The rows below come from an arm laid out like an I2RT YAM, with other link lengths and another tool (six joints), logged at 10 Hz.
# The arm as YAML. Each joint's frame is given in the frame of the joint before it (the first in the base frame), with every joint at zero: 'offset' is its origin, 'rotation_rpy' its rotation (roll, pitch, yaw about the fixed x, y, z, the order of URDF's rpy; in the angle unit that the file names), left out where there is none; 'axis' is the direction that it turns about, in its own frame. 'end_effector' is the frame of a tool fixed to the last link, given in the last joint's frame.
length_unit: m
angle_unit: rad
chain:
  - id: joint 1
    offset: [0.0, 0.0, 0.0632]
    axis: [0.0, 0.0, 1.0]
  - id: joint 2
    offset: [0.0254, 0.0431, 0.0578]
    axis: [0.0, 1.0, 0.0]
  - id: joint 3
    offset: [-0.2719, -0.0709, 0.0]
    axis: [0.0, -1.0, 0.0]
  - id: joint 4
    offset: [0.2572, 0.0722, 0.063]
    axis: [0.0, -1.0, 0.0]
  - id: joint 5
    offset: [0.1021, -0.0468, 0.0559]
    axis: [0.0, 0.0, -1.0]
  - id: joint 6
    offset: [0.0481, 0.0, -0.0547]
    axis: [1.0, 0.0, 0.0]
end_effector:
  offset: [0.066, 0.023, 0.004]
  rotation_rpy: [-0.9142, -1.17, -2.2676]
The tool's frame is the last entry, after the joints.
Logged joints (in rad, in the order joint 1, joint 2, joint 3, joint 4, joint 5, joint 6), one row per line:
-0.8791, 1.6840, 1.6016, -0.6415, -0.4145, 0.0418
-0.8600, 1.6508, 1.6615, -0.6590, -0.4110, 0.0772
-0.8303, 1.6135, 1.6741, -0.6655, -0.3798, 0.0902
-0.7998, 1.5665, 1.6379, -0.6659, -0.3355, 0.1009
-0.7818, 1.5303, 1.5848, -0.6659, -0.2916, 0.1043
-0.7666, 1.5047, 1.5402, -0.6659, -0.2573, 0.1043
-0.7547, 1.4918, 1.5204, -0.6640, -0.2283, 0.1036
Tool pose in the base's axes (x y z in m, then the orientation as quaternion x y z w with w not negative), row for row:
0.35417, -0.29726, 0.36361, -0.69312, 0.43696, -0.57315, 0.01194
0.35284, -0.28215, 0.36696, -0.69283, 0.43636, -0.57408, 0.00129
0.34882, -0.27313, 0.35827, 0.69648, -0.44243, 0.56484, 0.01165
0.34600, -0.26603, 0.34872, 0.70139, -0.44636, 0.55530, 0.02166
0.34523, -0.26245, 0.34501, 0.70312, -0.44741, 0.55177, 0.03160
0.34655, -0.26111, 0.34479, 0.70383, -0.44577, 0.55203, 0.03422
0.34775, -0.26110, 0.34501, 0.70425, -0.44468, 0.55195, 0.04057
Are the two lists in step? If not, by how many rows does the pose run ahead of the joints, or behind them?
The pose runs 2 rows ahead of the joints: the pose in row i belongs to the joints in row i + 2.
